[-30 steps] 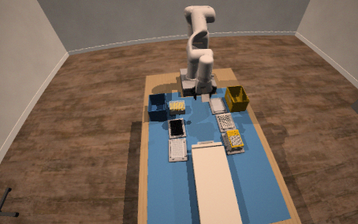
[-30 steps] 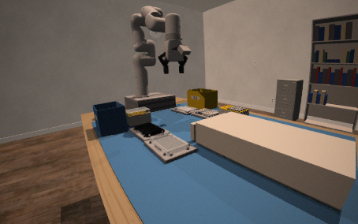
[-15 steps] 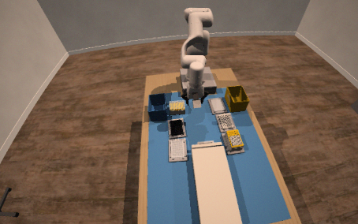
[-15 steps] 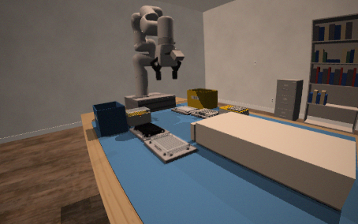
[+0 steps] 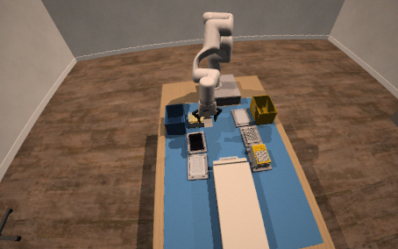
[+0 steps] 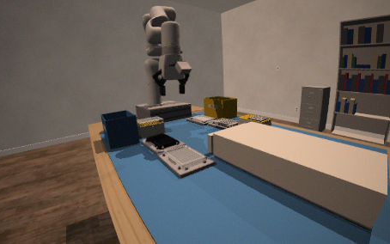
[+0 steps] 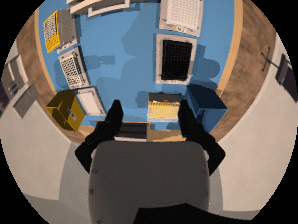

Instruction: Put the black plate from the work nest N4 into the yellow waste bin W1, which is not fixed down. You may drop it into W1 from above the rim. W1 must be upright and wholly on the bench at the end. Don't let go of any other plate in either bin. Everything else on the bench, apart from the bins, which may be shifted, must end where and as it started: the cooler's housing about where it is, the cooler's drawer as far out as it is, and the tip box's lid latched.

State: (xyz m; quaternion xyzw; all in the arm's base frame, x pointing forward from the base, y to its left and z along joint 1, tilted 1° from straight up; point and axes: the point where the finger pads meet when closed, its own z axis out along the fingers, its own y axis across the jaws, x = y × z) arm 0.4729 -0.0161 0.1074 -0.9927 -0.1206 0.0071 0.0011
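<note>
The black plate is 18 cm below my hand, 7 cm to the right of it and 4 cm ahead of it. The rest, counted from my hand: grey nest: 20 cm below, 7 cm to the right, 4 cm ahead; then white plate: 21 cm ahead, 18 cm below, 4 cm to the right; then blue bin: 24 cm to the right, 16 cm below, 11 cm behind.
</note>
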